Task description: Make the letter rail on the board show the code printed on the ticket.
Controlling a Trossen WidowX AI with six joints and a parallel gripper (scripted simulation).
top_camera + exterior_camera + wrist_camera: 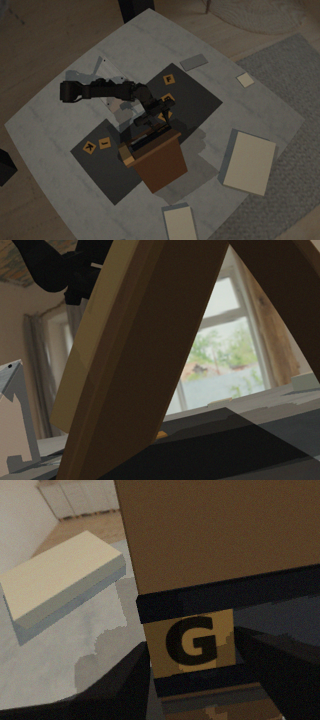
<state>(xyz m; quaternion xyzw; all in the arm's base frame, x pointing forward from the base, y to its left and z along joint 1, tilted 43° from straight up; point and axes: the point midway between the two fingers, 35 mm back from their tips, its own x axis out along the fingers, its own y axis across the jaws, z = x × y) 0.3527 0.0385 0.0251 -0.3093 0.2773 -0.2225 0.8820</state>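
The white ticket lies 70 mm behind my gripper tip, 90 mm to the right of it and 80 mm below it. Round my gripper tip: cream block (380 mm ahead, 200 mm to the left, 160 mm below); then dark mat (170 mm behind, 10 mm to the right, 180 mm below); then cream pad (70 mm ahead, 580 mm to the left, 170 mm below).
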